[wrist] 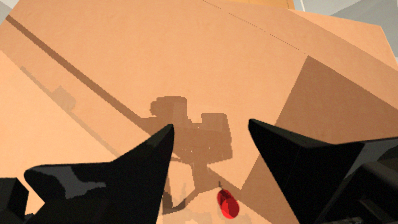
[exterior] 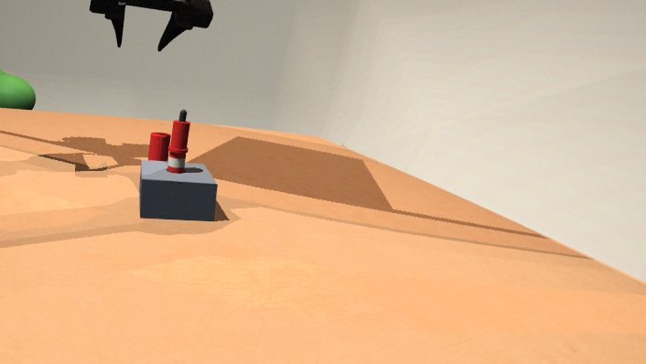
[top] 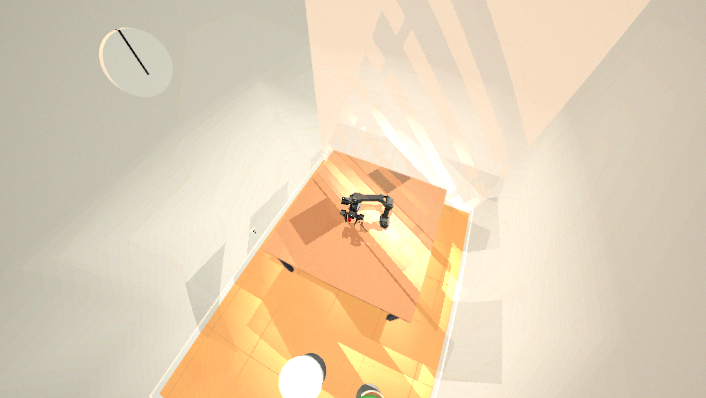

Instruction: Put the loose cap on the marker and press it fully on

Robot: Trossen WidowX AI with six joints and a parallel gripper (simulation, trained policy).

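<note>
Right now my gripper tip is 14 cm above the red cap, 11 cm to the left of it and 5 cm short of it. Also, from my gripper tip: grey holder block 26 cm to the right, 15 cm below, 6 cm ahead.
</note>
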